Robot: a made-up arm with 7 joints. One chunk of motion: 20 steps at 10 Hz.
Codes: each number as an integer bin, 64 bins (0 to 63) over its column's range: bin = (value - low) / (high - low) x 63, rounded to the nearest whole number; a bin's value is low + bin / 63 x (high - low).
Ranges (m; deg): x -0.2..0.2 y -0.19..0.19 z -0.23..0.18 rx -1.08..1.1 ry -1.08..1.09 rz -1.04..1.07
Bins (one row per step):
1: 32 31 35 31 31 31
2: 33 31 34 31 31 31
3: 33 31 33 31 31 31
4: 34 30 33 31 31 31
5: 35 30 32 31 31 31
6: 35 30 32 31 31 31
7: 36 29 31 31 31 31
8: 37 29 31 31 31 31
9: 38 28 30 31 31 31
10: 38 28 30 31 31 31
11: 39 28 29 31 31 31
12: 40 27 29 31 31 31
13: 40 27 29 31 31 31
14: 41 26 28 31 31 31
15: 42 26 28 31 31 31
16: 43 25 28 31 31 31
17: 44 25 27 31 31 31
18: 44 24 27 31 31 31
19: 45 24 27 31 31 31
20: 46 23 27 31 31 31
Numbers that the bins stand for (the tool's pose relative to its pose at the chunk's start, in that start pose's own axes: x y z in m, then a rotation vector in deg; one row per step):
1: 0.0032 -0.0030 -0.0022 -0.01 -0.01 0.00
2: 0.0095 -0.0030 -0.0087 -0.01 -0.01 0.00
3: 0.0095 -0.0030 -0.0152 -0.01 -0.01 0.00
4: 0.0159 -0.0090 -0.0152 -0.01 -0.01 0.00
5: 0.0222 -0.0090 -0.0217 -0.01 -0.01 0.00
6: 0.0222 -0.0090 -0.0217 -0.01 -0.01 0.00
7: 0.0286 -0.0151 -0.0283 -0.01 -0.01 0.00
8: 0.0349 -0.0151 -0.0283 -0.01 -0.01 0.00
9: 0.0413 -0.0211 -0.0348 -0.01 -0.01 0.00
10: 0.0413 -0.0211 -0.0348 -0.01 -0.01 0.00
11: 0.0476 -0.0211 -0.0413 -0.01 -0.01 0.00
12: 0.0540 -0.0271 -0.0413 -0.01 -0.01 0.00
13: 0.0540 -0.0271 -0.0413 -0.01 -0.01 0.00
14: 0.0603 -0.0332 -0.0478 -0.01 -0.01 0.00
15: 0.0667 -0.0332 -0.0478 -0.01 -0.01 0.00
16: 0.0730 -0.0392 -0.0478 -0.01 -0.01 0.00
17: 0.0794 -0.0392 -0.0543 -0.01 -0.01 0.00
18: 0.0794 -0.0452 -0.0543 -0.01 -0.01 0.00
19: 0.0857 -0.0452 -0.0543 -0.01 -0.01 0.00
20: 0.0921 -0.0513 -0.0543 -0.01 -0.01 0.00

